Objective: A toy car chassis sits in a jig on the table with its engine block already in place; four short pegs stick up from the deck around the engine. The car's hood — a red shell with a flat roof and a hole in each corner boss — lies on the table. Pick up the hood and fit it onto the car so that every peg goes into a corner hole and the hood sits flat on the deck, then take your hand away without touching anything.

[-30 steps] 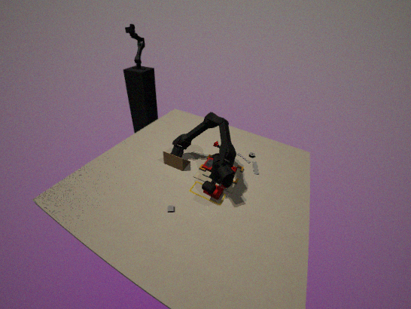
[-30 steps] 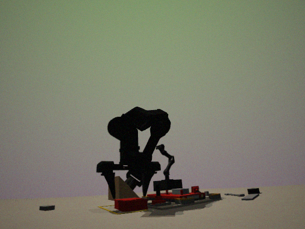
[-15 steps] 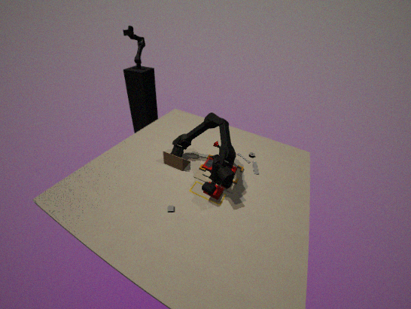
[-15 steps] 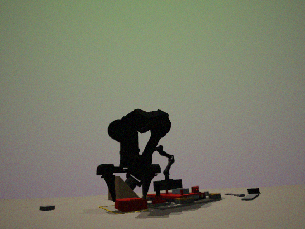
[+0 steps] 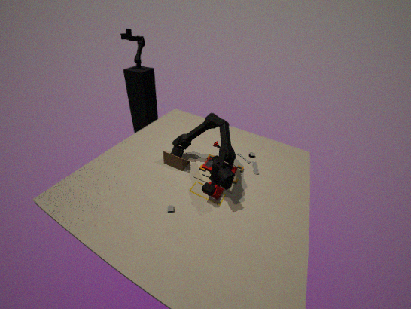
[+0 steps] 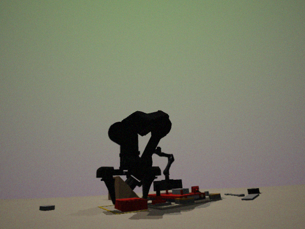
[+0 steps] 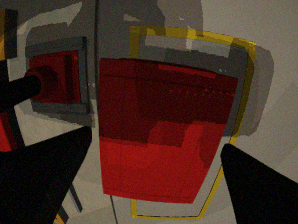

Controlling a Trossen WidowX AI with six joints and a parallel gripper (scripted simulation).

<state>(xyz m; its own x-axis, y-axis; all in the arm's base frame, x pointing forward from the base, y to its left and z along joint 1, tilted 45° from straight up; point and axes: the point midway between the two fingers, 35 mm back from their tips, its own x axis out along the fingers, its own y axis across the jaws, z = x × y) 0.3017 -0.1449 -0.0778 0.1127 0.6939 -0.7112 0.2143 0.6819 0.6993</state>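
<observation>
My gripper tip is 190 mm to the right of the grey engine block, 30 mm short of it and 10 mm below it. Also, from my gripper tip: red hood: right at my gripper tip.
</observation>
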